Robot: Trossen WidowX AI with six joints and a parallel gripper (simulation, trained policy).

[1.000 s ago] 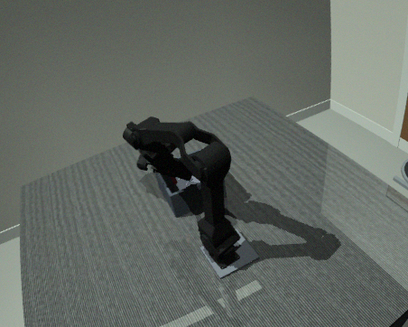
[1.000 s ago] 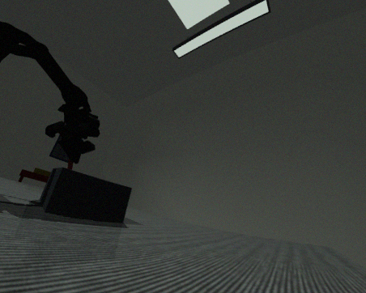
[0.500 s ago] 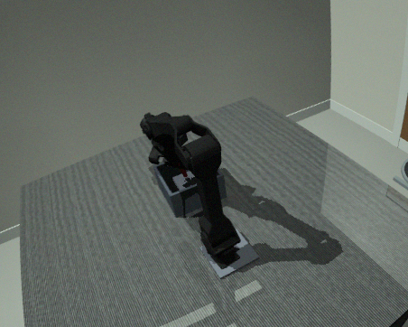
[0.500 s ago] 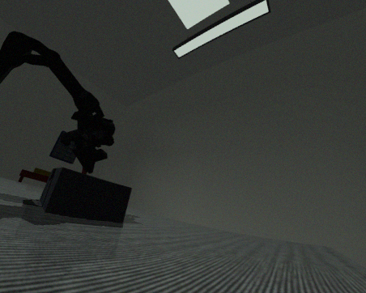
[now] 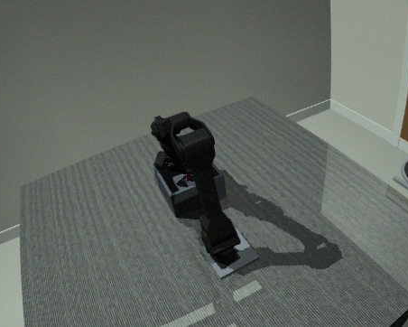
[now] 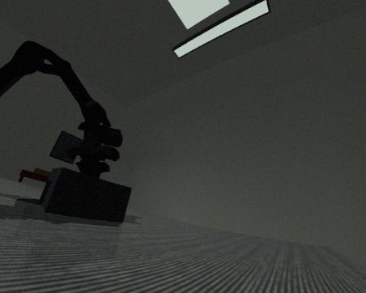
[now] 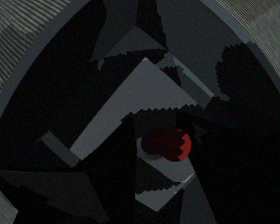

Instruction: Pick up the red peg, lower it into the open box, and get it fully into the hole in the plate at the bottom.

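Now: the red peg 1 cm behind my gripper tip and 1 cm to the left of it. From my gripper tip the other things lie so: plate: 1 cm behind, 1 cm to the left, 2 cm below; then dark box: 1 cm behind, 1 cm to the left, 4 cm below.
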